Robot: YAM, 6 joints.
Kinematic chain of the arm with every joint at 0, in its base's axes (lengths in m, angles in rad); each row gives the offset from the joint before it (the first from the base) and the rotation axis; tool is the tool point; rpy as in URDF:
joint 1: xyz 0 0 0.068 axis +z
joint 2: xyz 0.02 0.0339 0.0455 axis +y
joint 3: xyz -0.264 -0.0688 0 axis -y
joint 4: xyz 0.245 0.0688 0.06 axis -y
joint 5: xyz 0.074 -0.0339 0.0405 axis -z
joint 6: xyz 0.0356 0 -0.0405 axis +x
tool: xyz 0 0 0 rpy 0 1.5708 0
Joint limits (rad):
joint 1: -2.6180..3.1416
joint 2: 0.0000..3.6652
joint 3: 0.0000..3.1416
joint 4: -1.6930..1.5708
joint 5: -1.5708..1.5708
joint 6: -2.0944..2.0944
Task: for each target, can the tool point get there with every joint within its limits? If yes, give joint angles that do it. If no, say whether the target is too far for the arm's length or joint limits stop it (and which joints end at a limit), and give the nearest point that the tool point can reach.
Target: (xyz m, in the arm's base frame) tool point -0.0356 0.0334 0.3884
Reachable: yes | joints -1.4734 0.3078 1.1811 -1.2331 1.1293 1.3554
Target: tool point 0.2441 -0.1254 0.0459
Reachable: yes | joints -0.5929 2.0073 0.7110 -0.0854 -1.1415 0.5443
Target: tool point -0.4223 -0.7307 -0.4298
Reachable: no: too far | nearest point -0.2734 -0.4730 -0.2242 | short by 0.362 m
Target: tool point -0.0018 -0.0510 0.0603
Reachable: yes | joints -0.8893 3.0019 0.3110 -1.4205 1.2312 -0.3891
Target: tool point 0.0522 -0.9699 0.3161
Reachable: no: too far | nearest point 0.0340 -0.6312 0.2439 | short by 0.347 m
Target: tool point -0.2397 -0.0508 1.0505
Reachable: no: too far | nearest point -0.1628 -0.0048 0.7225 | short by 0.340 m
